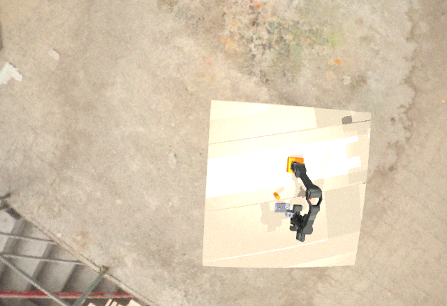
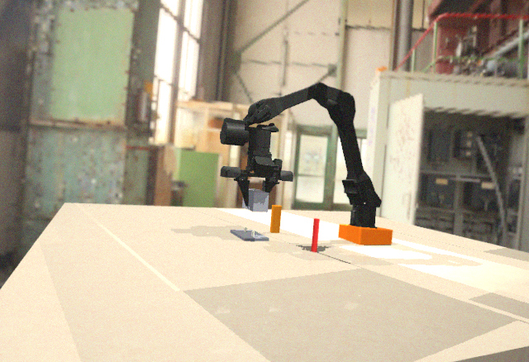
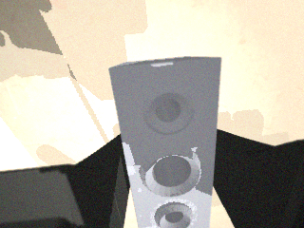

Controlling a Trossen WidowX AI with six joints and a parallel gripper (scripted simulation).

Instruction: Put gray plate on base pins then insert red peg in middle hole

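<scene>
My gripper tip is 130 mm past the red peg, 120 mm to the right of it and 50 mm above it. Round my gripper tip: gray plate 30 mm above; then orange cylinder 90 mm behind, 130 mm to the right, 50 mm below.
</scene>
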